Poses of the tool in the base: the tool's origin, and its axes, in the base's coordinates. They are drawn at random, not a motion.
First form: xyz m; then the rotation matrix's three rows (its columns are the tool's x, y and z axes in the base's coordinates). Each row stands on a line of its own.
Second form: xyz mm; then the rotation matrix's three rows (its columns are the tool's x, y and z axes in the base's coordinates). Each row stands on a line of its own. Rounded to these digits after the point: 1 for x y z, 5 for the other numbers.
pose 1, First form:
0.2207 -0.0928 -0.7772
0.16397 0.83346 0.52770
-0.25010 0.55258 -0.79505
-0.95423 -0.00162 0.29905
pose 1, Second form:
220.7 -92.8 -777.2
0.16397 0.83346 0.52770
-0.25010 0.55258 -0.79505
-0.95423 -0.00162 0.29905

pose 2, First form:
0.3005 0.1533 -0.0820
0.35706 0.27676 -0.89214
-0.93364 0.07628 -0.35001
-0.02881 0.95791 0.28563
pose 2, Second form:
300.5 153.3 -82.0
0.35706 0.27676 -0.89214
-0.93364 0.07628 -0.35001
-0.02881 0.95791 0.28563

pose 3, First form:
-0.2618 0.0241 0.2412
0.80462 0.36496 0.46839
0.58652 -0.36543 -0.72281
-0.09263 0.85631 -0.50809
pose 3, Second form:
-261.8 24.1 241.2
0.80462 0.36496 0.46839
0.58652 -0.36543 -0.72281
-0.09263 0.85631 -0.50809

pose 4, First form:
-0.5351 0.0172 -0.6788
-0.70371 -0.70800 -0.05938
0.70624 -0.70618 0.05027
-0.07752 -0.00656 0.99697
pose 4, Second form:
-535.1 17.2 -678.8
-0.70371 -0.70800 -0.05938
0.70624 -0.70618 0.05027
-0.07752 -0.00656 0.99697

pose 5, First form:
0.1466 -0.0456 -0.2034
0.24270 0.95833 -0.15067
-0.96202 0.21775 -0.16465
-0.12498 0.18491 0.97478
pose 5, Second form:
146.6 -45.6 -203.4
0.24270 0.95833 -0.15067
-0.96202 0.21775 -0.16465
-0.12498 0.18491 0.97478

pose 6, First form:
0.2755 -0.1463 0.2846
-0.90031 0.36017 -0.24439
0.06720 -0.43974 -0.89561
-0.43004 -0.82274 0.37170
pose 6, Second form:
275.5 -146.3 284.6
-0.90031 0.36017 -0.24439
0.06720 -0.43974 -0.89561
-0.43004 -0.82274 0.37170

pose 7, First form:
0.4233 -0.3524 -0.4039
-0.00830 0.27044 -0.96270
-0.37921 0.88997 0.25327
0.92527 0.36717 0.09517
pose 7, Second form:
423.3 -352.4 -403.9
-0.00830 0.27044 -0.96270
-0.37921 0.88997 0.25327
0.92527 0.36717 0.09517

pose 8, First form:
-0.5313 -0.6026 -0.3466
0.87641 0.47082 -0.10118
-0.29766 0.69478 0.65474
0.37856 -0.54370 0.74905
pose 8, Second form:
-531.3 -602.6 -346.6
0.87641 0.47082 -0.10118
-0.29766 0.69478 0.65474
0.37856 -0.54370 0.74905

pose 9, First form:
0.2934 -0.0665 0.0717
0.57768 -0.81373 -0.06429
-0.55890 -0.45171 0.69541
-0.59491 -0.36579 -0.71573
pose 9, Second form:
293.4 -66.5 71.7
0.57768 -0.81373 -0.06429
-0.55890 -0.45171 0.69541
-0.59491 -0.36579 -0.71573

